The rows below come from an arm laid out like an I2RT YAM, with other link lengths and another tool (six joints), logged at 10 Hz.
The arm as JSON. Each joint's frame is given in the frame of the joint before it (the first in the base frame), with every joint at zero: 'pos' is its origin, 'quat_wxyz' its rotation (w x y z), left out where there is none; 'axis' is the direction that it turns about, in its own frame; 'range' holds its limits. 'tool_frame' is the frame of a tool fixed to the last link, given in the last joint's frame.
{
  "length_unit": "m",
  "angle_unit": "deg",
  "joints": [
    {
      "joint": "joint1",
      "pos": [
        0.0,
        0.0,
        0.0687
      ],
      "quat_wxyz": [
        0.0,
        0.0,
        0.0,
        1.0
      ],
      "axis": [
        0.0,
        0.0,
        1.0
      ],
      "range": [
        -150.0,
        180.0
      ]
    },
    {
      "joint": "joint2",
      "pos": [
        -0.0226,
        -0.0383,
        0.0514
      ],
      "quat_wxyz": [
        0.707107,
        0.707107,
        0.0,
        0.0
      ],
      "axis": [
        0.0,
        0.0,
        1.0
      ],
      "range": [
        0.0,
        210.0
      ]
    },
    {
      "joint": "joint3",
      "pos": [
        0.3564,
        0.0,
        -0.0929
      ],
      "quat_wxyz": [
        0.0,
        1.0,
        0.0,
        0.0
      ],
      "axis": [
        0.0,
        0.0,
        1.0
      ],
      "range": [
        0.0,
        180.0
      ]
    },
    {
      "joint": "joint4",
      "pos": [
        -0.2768,
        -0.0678,
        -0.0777
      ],
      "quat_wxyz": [
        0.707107,
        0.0,
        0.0,
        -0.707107
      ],
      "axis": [
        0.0,
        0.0,
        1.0
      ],
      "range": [
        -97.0,
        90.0
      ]
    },
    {
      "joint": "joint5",
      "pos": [
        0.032,
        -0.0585,
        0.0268
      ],
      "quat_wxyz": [
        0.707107,
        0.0,
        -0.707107,
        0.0
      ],
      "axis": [
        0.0,
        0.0,
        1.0
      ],
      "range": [
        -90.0,
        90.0
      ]
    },
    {
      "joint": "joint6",
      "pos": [
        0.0,
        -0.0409,
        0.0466
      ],
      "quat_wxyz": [
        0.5,
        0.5,
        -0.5,
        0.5
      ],
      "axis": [
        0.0,
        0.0,
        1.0
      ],
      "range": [
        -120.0,
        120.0
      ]
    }
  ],
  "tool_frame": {
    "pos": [
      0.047,
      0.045,
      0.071
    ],
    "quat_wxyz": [
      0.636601,
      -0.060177,
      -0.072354,
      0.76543
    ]
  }
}
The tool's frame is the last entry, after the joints.
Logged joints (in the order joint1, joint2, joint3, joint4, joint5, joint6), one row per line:
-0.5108 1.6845 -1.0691 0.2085 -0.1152 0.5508
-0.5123 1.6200 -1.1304 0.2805 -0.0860 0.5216
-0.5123 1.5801 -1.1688 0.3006 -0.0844 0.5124
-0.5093 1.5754 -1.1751 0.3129 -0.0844 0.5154
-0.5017 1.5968 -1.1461 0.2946 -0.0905 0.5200
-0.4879 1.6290 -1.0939 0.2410 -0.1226 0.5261
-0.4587 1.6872 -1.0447 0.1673 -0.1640 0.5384
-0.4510 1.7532 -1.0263 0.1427 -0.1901 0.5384
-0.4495 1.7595 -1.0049 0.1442 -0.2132 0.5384
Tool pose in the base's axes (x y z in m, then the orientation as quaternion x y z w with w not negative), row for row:
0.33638 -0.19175 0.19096 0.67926 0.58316 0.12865 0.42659
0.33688 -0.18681 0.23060 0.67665 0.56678 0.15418 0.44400
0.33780 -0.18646 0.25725 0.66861 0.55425 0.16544 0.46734
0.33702 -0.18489 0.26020 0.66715 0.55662 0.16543 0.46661
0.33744 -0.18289 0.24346 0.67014 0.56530 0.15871 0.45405
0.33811 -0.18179 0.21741 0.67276 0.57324 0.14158 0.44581
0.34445 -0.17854 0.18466 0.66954 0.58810 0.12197 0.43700
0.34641 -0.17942 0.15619 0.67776 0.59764 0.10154 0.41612
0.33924 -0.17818 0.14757 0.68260 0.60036 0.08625 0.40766
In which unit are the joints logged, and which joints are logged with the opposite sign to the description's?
The joints are logged in radians. Opposite sign: joint3, joint4, joint5, joint6.
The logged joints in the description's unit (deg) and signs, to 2 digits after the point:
-29.27 96.51 61.25 -11.95 6.60 -31.56
-29.35 92.82 64.77 -16.07 4.93 -29.89
-29.35 90.53 66.97 -17.22 4.84 -29.36
-29.18 90.26 67.33 -17.93 4.84 -29.53
-28.75 91.49 65.67 -16.88 5.19 -29.79
-27.95 93.33 62.68 -13.81 7.02 -30.14
-26.28 96.67 59.86 -9.59 9.40 -30.85
-25.84 100.45 58.80 -8.18 10.89 -30.85
-25.75 100.81 57.58 -8.26 12.22 -30.85

